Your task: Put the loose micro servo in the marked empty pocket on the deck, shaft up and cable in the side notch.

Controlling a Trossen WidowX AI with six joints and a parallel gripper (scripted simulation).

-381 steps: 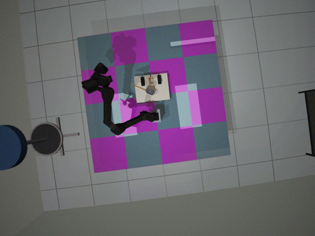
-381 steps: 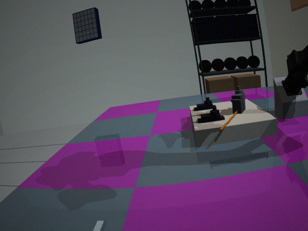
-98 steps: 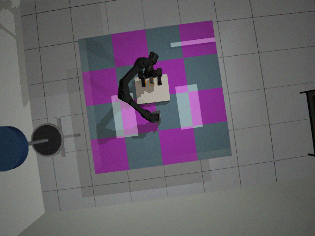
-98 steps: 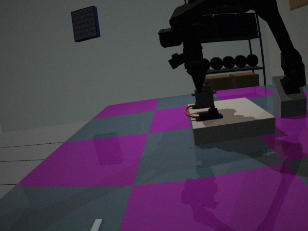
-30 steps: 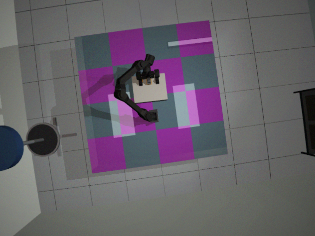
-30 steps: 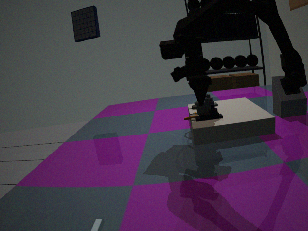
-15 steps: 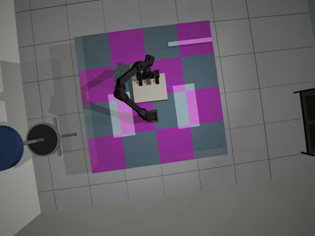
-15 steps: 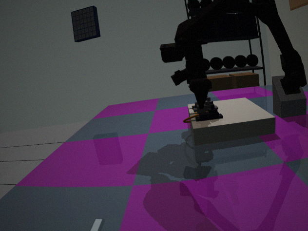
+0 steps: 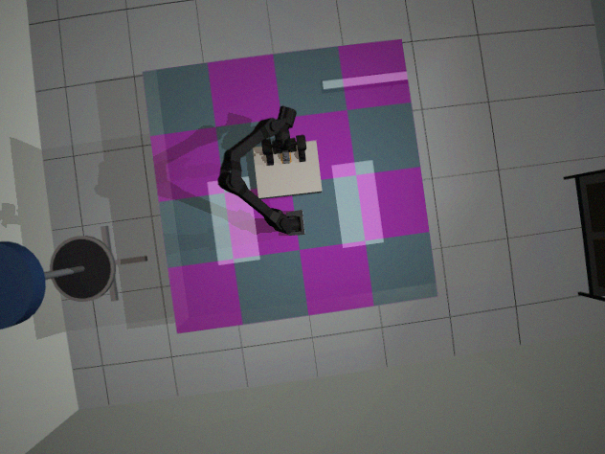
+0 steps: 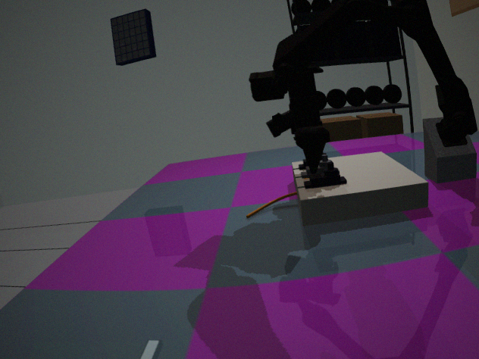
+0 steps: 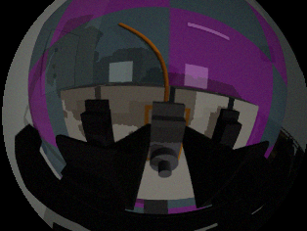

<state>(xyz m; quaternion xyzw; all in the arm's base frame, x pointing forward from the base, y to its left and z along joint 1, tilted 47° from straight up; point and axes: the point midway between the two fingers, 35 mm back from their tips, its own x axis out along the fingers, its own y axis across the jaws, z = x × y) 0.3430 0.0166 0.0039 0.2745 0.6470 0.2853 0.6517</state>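
My gripper tip is 12 cm past the beige deck and 3 cm above it.
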